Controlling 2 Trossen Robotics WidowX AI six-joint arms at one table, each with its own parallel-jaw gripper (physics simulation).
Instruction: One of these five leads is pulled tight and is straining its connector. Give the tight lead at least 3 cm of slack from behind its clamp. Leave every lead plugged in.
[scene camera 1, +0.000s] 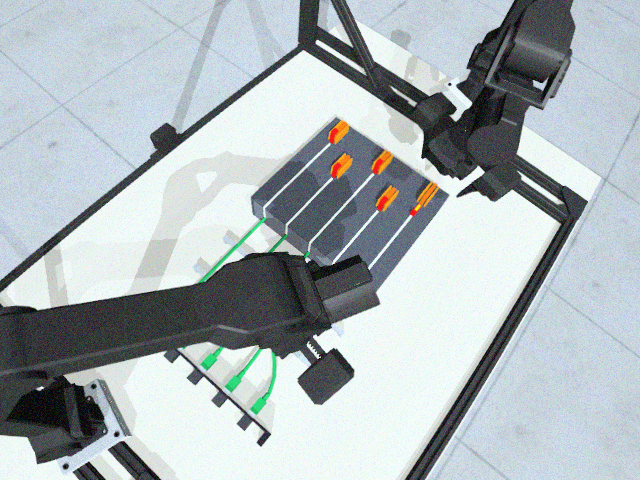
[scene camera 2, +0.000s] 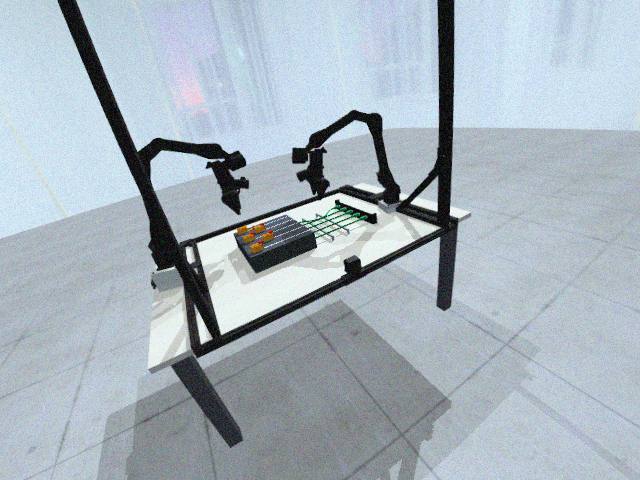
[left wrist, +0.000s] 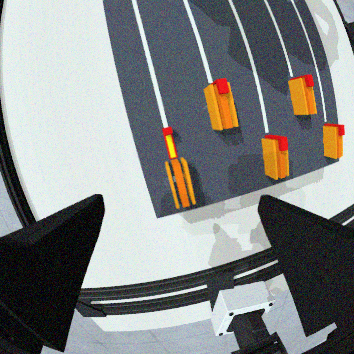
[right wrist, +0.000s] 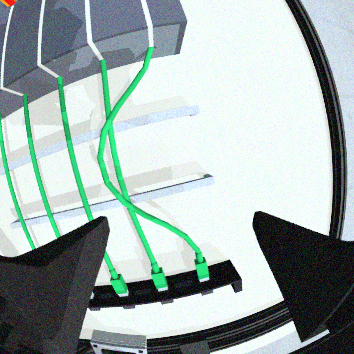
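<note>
Five leads run white over a dark block, then green to a black connector rail. In the right wrist view the rightmost lead bends loosely, crosses its neighbour twice and ends in a plug in the rail. The end clamp has its red-and-yellow lever stretched out along the lead; the other clamps, such as one orange clamp, look compact. My left gripper is open beyond the clamp end. My right gripper is open and empty above the rail.
Two low pale bars, the nearer-block bar and the nearer-rail bar, lie under the green leads. A black frame edges the table. In scene camera 1 my right arm covers part of the leads and rail.
</note>
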